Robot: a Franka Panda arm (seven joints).
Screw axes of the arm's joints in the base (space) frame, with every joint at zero. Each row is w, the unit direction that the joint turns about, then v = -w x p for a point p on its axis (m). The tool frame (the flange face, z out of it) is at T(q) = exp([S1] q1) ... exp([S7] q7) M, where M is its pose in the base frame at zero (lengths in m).
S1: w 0 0 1 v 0 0 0
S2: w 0 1 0 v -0.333 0 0
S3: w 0 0 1 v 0 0 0
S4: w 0 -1 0 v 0.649 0 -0.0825
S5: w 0 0 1 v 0 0 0
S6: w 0 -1 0 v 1.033 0 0
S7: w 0 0 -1 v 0 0.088 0
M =
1 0 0 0.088
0 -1 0 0
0 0 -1 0.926
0 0 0 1
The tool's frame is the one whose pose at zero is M.
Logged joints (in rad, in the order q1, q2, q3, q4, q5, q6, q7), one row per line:
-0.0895, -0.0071, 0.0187, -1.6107, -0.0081, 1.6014, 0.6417
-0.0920, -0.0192, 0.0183, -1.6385, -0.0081, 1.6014, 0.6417
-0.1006, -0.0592, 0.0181, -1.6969, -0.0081, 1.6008, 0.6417
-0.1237, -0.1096, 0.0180, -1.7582, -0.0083, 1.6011, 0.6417
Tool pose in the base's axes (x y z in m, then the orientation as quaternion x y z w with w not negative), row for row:
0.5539, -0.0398, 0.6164, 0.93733, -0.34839, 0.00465, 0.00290
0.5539, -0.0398, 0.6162, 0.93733, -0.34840, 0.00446, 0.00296
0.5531, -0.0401, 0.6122, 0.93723, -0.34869, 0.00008, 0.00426
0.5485, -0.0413, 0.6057, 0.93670, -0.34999, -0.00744, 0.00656
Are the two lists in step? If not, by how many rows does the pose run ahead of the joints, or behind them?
The pose runs 2 rows behind the joints: the pose in row i belongs to the joints in row i - 2.
